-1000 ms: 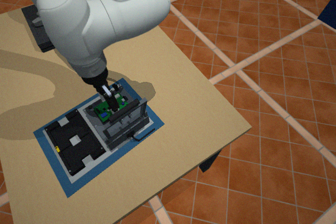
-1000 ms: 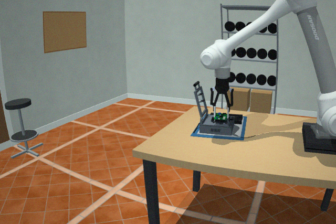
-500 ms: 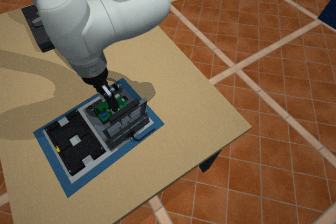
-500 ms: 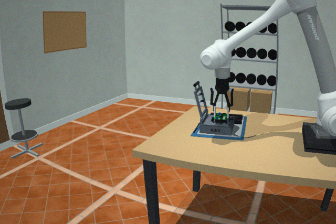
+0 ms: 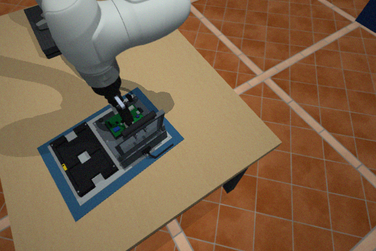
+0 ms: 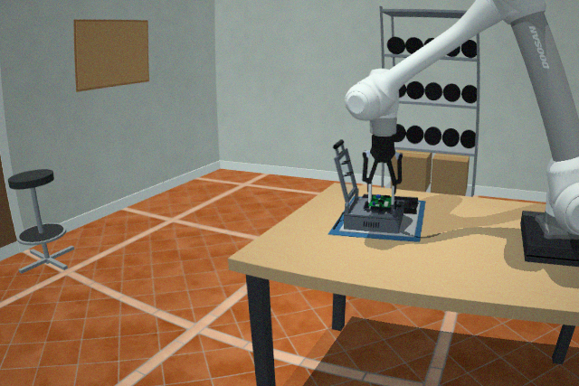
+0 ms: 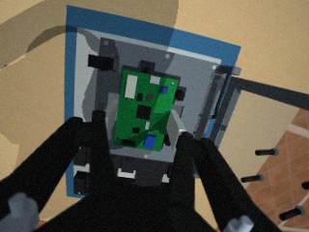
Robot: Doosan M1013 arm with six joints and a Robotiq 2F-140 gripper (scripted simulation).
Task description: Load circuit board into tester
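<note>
My gripper is now 3 cm above the pin plate, 1 cm to the right of it and 1 cm short of it. Also, from my hand: latch hook: 6 cm to the left, 6 cm behind, 2 cm below; then lid: 13 cm ahead, 8 cm above.
</note>
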